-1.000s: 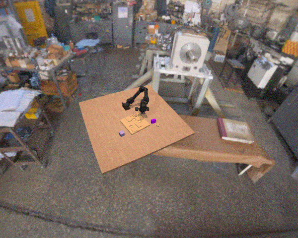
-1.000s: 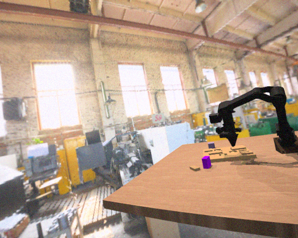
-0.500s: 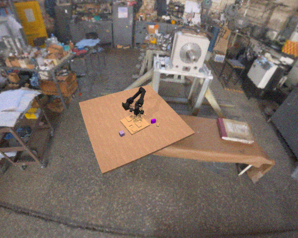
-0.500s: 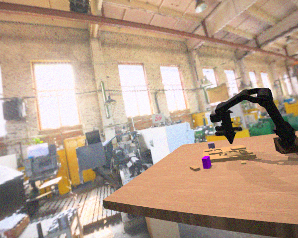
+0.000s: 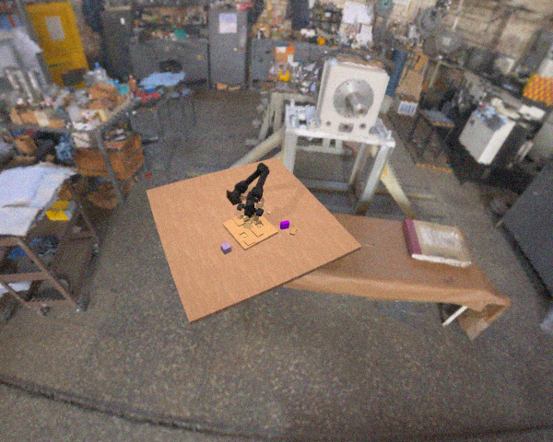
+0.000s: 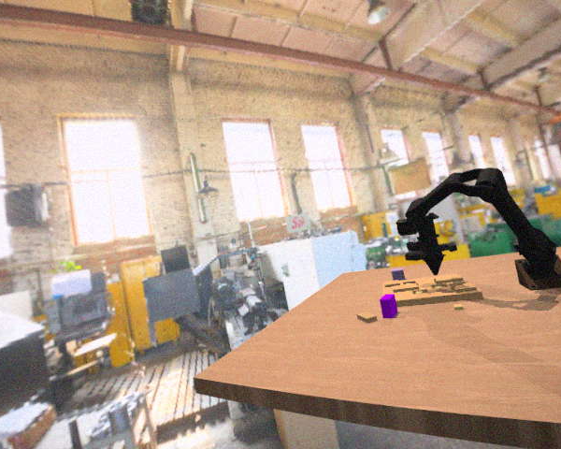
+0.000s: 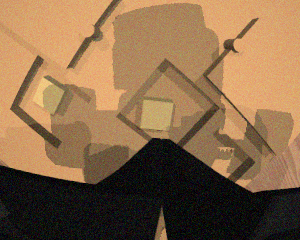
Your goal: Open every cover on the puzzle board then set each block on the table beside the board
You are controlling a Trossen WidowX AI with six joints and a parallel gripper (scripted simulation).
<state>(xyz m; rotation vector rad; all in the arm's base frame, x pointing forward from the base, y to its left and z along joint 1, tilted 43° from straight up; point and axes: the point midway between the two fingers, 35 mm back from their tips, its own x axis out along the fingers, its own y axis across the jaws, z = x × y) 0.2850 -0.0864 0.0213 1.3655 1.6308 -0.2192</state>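
My gripper tip is 40 mm short of the tan puzzle board, 40 mm above it and 20 mm to the left of it. The rest, counted from my gripper tip: lilac block 280 mm to the right, 120 mm ahead, 40 mm below; then magenta block 190 mm to the left, 180 mm ahead, 40 mm below.
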